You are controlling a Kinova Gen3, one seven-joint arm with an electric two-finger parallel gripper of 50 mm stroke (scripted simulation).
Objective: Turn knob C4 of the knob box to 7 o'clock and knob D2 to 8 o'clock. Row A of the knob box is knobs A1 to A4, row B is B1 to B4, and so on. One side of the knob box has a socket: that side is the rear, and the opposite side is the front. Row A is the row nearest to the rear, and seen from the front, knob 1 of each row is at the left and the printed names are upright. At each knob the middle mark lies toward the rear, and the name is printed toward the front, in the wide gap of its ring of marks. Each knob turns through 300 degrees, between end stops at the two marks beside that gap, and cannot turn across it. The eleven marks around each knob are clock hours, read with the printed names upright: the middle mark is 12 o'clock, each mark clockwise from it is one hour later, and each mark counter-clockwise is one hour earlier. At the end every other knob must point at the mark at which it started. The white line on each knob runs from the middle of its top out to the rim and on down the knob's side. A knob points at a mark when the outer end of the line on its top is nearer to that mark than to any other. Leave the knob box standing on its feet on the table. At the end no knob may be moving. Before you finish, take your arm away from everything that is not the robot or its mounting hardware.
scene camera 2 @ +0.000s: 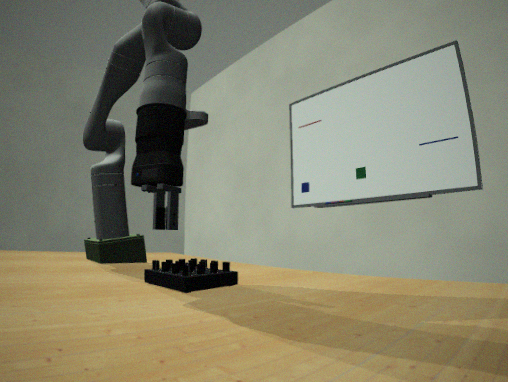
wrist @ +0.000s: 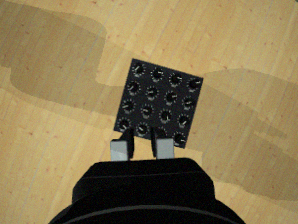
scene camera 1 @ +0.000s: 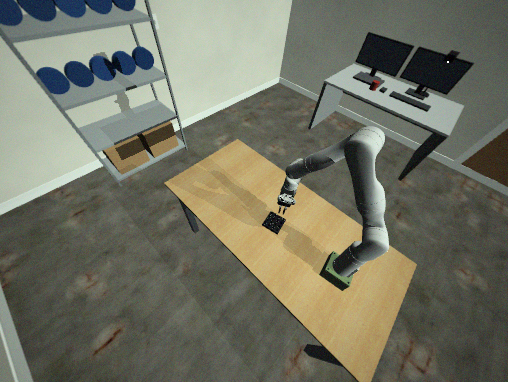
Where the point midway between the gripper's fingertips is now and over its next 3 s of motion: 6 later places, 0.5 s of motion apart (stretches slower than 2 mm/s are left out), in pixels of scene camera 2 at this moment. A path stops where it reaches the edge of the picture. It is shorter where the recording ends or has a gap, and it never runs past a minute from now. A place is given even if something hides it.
The gripper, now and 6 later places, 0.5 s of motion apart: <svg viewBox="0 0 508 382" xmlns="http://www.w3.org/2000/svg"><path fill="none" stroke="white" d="M165 229L165 232L166 241L165 251L165 256L165 261L165 266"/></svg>
